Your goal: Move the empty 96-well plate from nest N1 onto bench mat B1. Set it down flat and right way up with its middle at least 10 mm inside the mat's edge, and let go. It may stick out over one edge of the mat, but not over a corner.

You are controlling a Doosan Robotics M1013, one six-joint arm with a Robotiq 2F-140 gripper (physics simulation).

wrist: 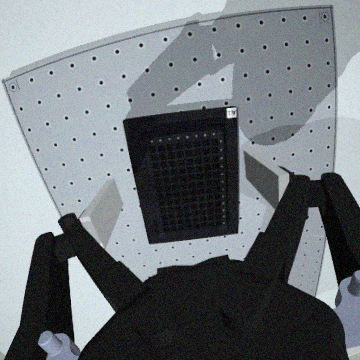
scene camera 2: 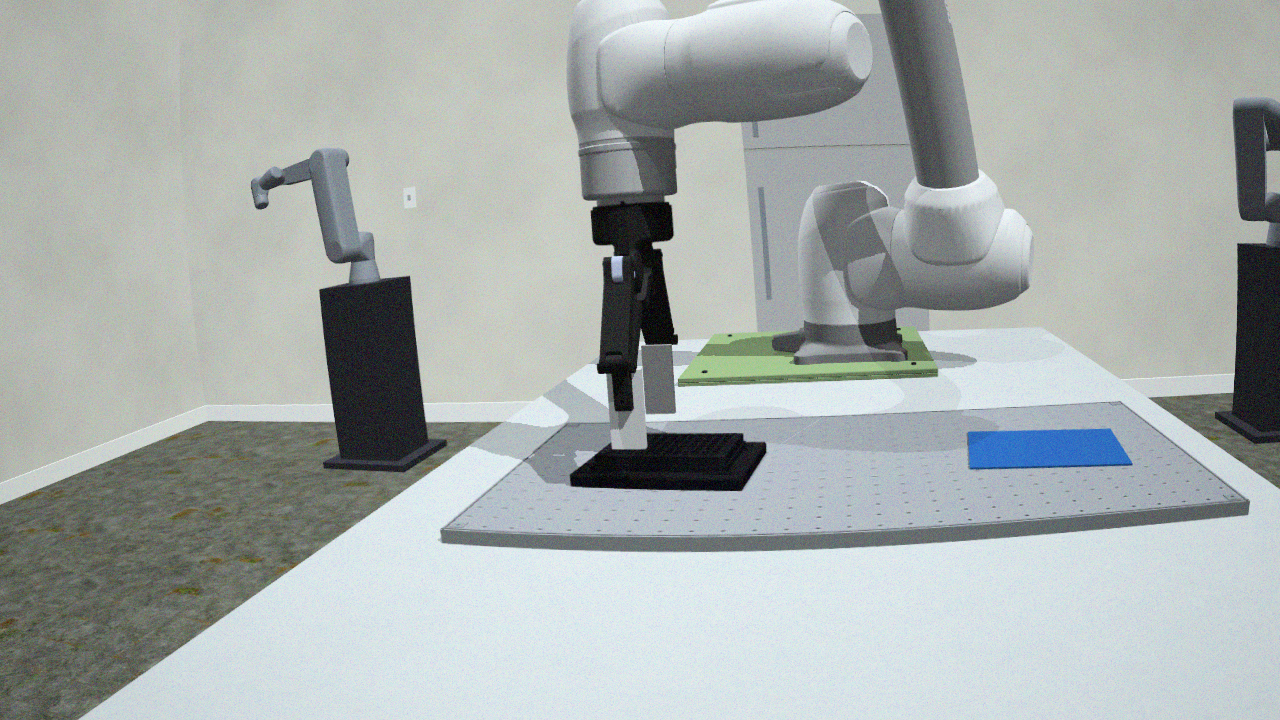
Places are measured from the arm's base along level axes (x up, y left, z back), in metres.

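Pixels of known places: gripper, fingertip midpoint: (wrist: pixel 180 177) (scene camera 2: pixel 646 429); arm's base, link origin: (scene camera 2: pixel 851 352).
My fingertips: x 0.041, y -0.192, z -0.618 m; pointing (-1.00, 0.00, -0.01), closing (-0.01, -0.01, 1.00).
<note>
Ahead of a thing's pixels: the offset from my fingertips to its top centre. Level surfaces: height alone.
The black 96-well plate {dx -0.016, dy +0.021, dz +0.005 m} (scene camera 2: pixel 699 444) (wrist: pixel 189 185) sits flat in the black nest N1 {dx -0.028, dy +0.021, dz +0.005 m} (scene camera 2: pixel 657 478) (wrist: pixel 180 121), wells facing up. A small white label marked A1 shows at the nest's upper right corner in the wrist view. My gripper (scene camera 2: pixel 644 429) (wrist: pixel 180 177) is open and empty, pointing down. Its two pale pads are wide apart; in the wrist view they appear to the left and right of the nest. In the scene view the nearer pad hides the plate's left part. The blue bench mat B1 {dx -0.040 m} (scene camera 2: pixel 1047 448) lies flat to the right in the scene view.
The grey perforated board {dx -0.042 m} (scene camera 2: pixel 859 501) (wrist: pixel 65 115) carries the nest and the mat on the white table {dx -0.055 m} (scene camera 2: pixel 698 626). The arm's base stands on a green plate (scene camera 2: pixel 742 368) behind the board. Two other small arms stand on black pedestals (scene camera 2: pixel 374 376) away from the table.
</note>
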